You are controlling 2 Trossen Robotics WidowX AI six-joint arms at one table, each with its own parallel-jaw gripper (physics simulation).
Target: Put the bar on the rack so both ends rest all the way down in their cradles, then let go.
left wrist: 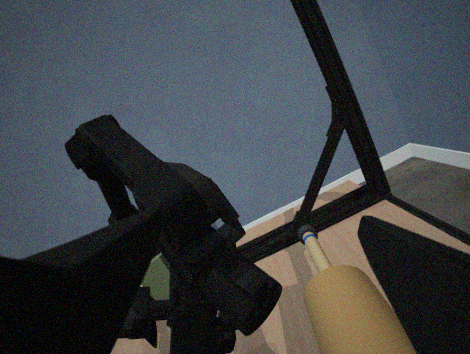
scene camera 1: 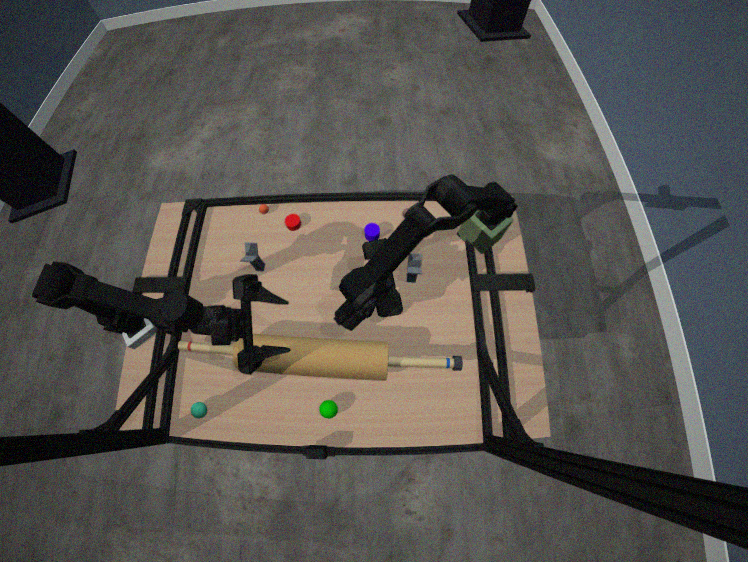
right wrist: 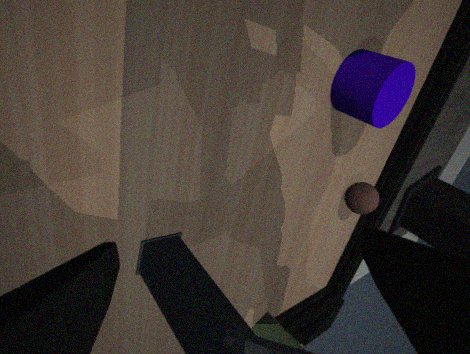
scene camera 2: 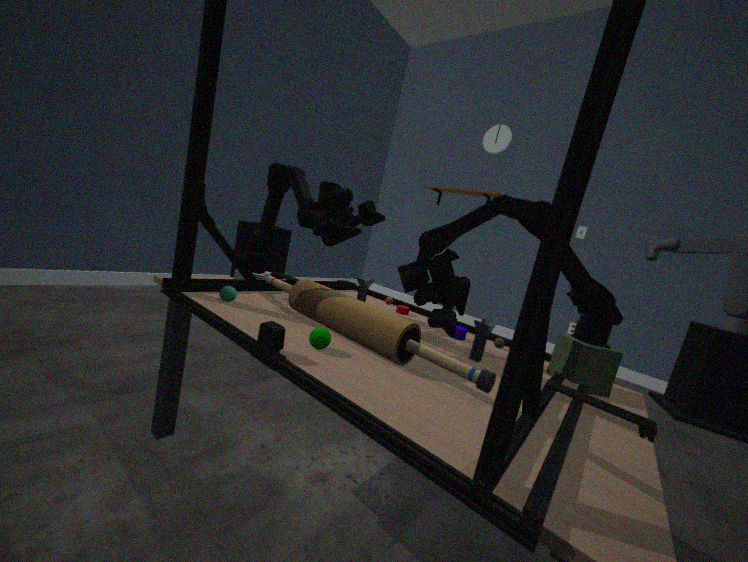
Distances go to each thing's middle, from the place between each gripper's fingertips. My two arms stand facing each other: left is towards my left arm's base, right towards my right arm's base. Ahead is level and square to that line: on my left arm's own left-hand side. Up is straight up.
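Scene:
Brown ball (right wrist: 362, 198): 190 mm ahead of my right hand, 120 mm to the right, 50 mm below. Purple cylinder (right wrist: 371, 87): my right gripper 150 mm short of it, 50 mm above it.
Brown ball: 330 mm ahead of my left hand, 360 mm to the right, 270 mm below. Purple cylinder: my left gripper 290 mm short of it, 240 mm to the left of it, 270 mm above it.

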